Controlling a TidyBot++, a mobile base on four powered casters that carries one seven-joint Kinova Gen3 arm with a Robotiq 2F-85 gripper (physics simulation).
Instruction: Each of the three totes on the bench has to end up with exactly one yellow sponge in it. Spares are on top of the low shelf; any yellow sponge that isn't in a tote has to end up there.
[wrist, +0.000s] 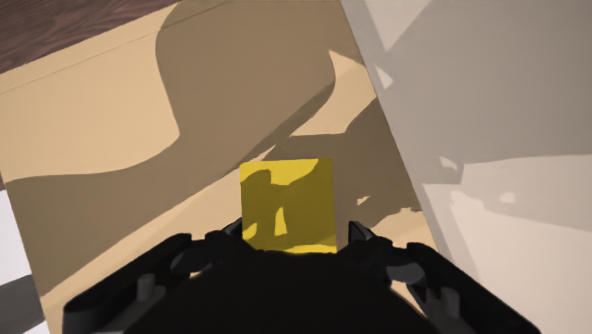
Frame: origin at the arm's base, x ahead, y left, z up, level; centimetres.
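Seen in the pictures: gripper, fingertip midpoint: (298, 230).
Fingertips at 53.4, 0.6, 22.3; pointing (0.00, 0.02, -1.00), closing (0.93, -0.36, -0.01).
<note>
A point is followed by its place in that frame, as x, y, z.
A yellow sponge (295, 200) @(54.4, 3.6, 25.9) lies on the light wooden top of the low shelf (90, 115) @(37.9, 17.4, 21.4), in the lower middle of the wrist view. Its near end is hidden by the gripper's body. My gripper (298, 230) @(53.4, 0.6, 22.3) is open, with one finger to the left of the sponge and the other to its right. A narrow gap shows between the sponge and the right finger; the left fingertip appears very near the sponge's left edge. Shadows of the arm fall across the sponge and the shelf top. The totes and the bench do not show.
A pale wall (500, 100) @(67.3, 5.2, 27.2) runs along the right side of the shelf top. Dark wood floor (60, 25) @(-28.0, 107.7, -39.6) shows beyond the shelf's edge at the upper left. A white surface with a dark grey shape on it shows at the lower left.
</note>
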